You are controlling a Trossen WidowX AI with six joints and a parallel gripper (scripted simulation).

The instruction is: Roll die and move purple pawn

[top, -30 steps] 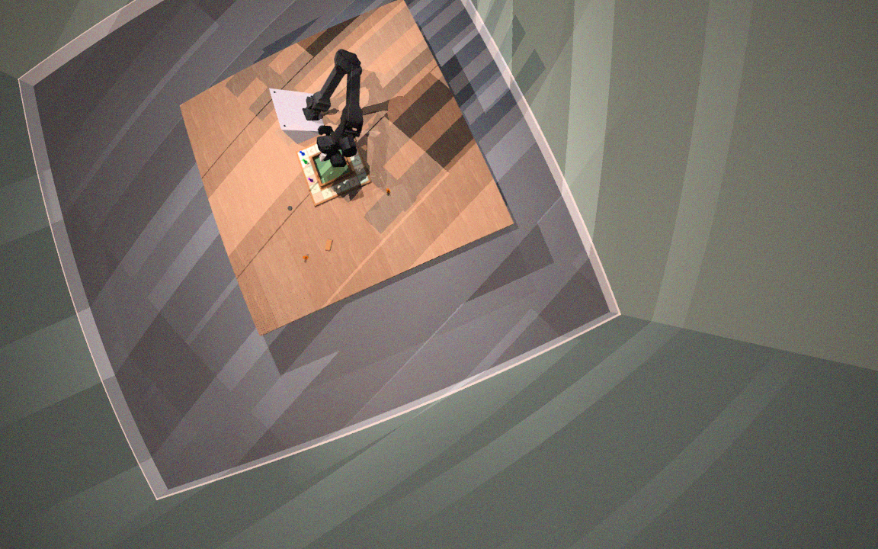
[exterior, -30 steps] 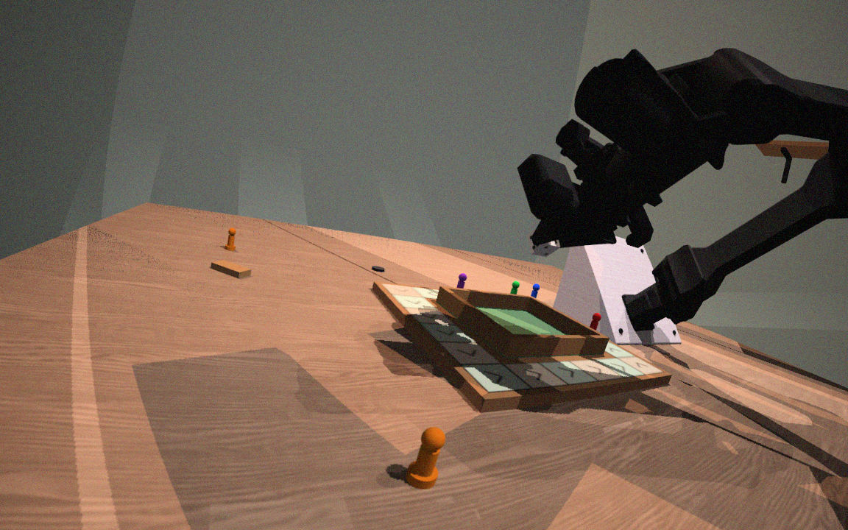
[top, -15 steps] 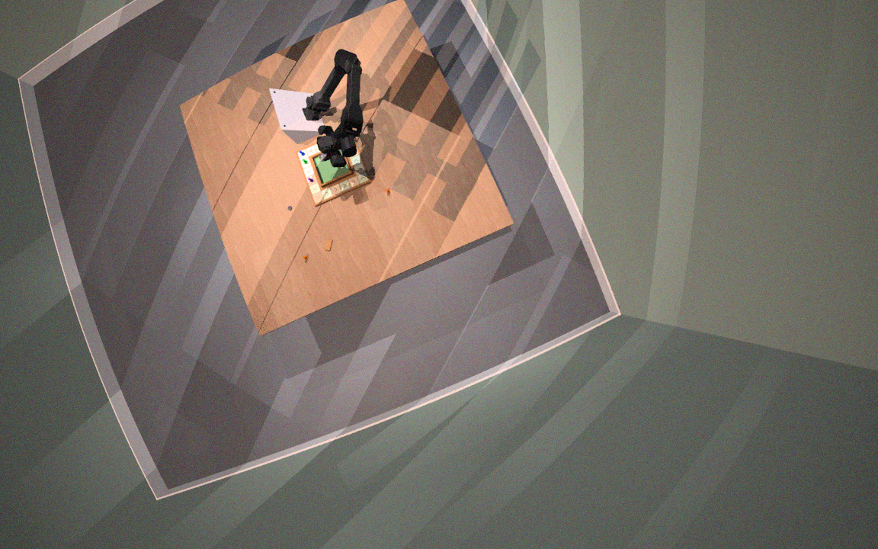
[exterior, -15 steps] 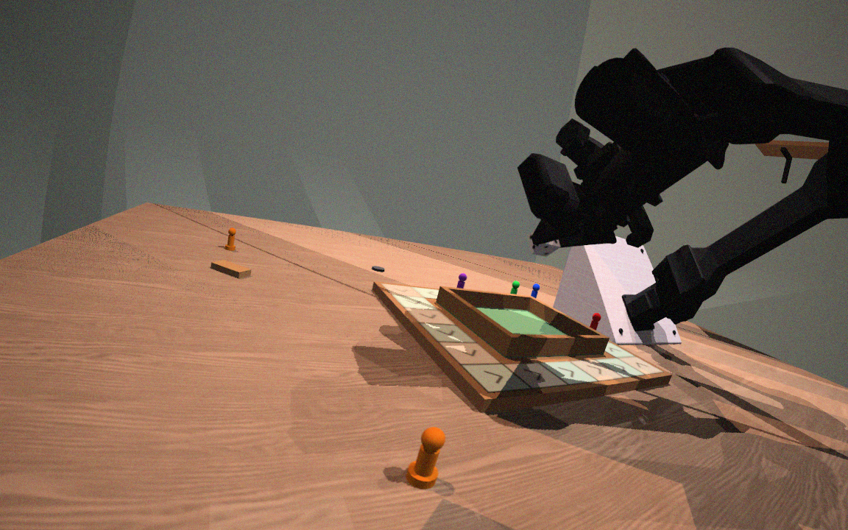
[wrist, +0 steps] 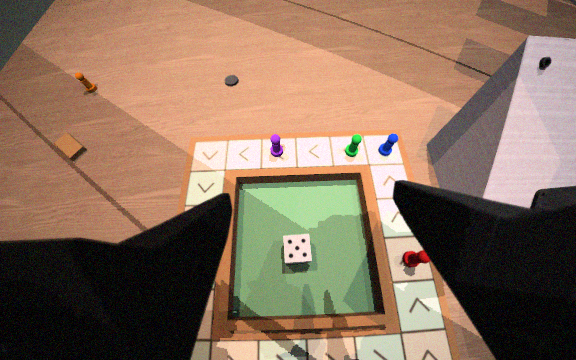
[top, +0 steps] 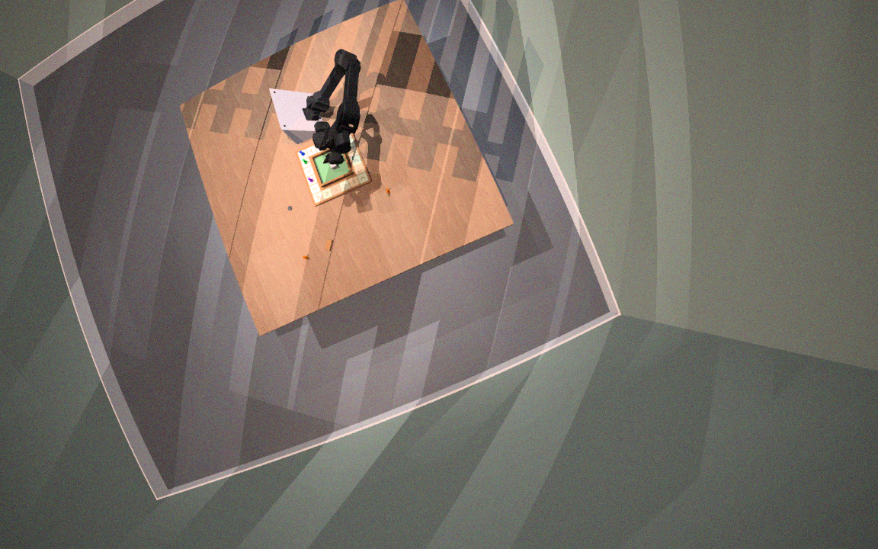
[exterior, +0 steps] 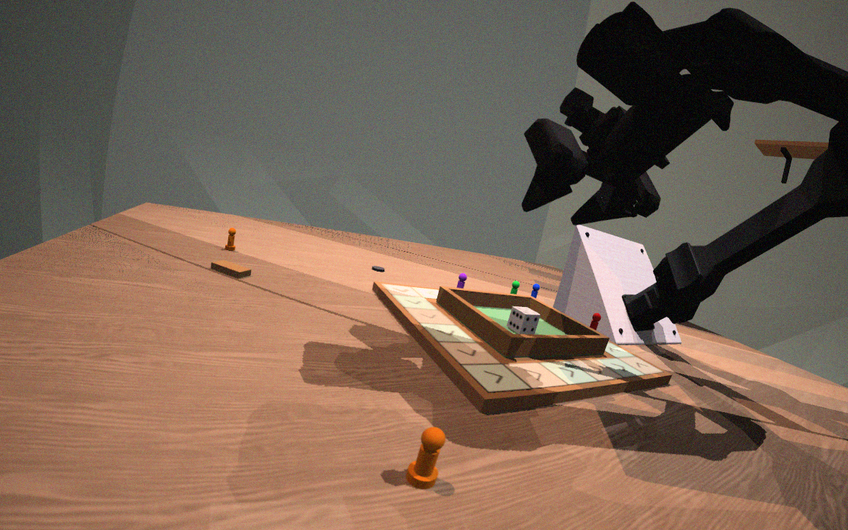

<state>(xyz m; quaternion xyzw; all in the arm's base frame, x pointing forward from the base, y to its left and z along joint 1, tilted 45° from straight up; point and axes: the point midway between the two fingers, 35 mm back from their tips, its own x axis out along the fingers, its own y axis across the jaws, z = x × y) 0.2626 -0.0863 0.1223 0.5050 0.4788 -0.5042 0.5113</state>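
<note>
Now: the purple pawn 12 cm below my gripper tip, 11 cm to the right of it and 2 cm ahead of it. From my gripper tip the other things lie so: white die 13 cm below, 1 cm to the left, 1 cm ahead; red pawn 12 cm below, 11 cm behind, 3 cm to the left; green pawn 12 cm below, 11 cm to the right, 7 cm behind.
</note>
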